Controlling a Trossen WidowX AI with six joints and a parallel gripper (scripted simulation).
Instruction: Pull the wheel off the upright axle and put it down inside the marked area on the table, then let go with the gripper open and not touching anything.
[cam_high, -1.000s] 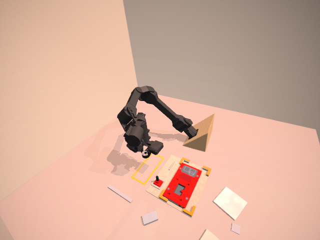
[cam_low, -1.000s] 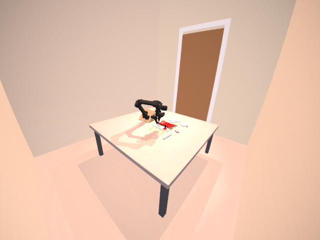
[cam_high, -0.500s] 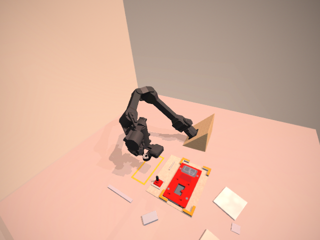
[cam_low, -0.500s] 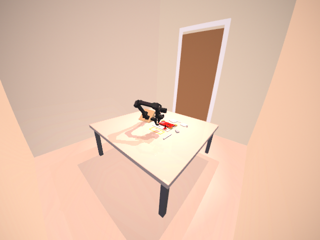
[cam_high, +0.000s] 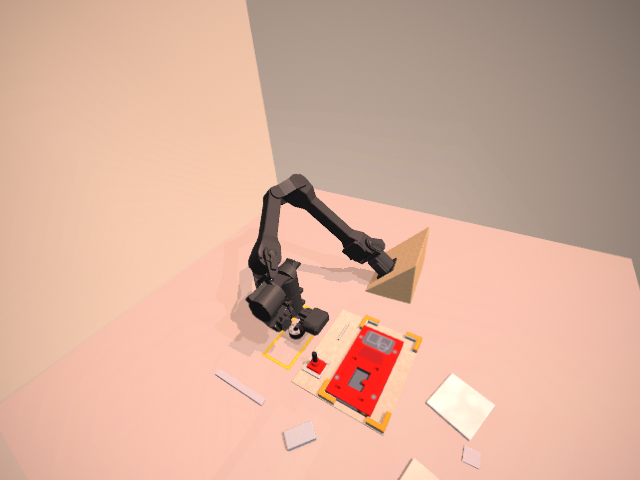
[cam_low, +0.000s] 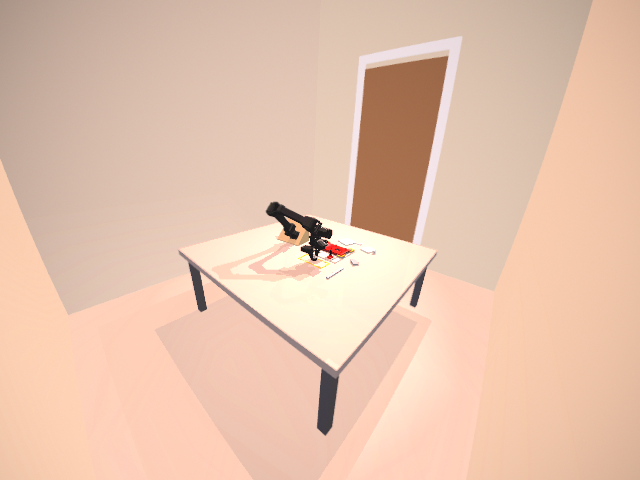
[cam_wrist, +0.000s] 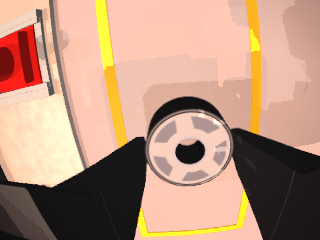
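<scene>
Now: gripper tip right at the wheel. Also, from my gripper tip: tile: 5 cm ahead, 41 cm to the left, 1 cm below.
</scene>
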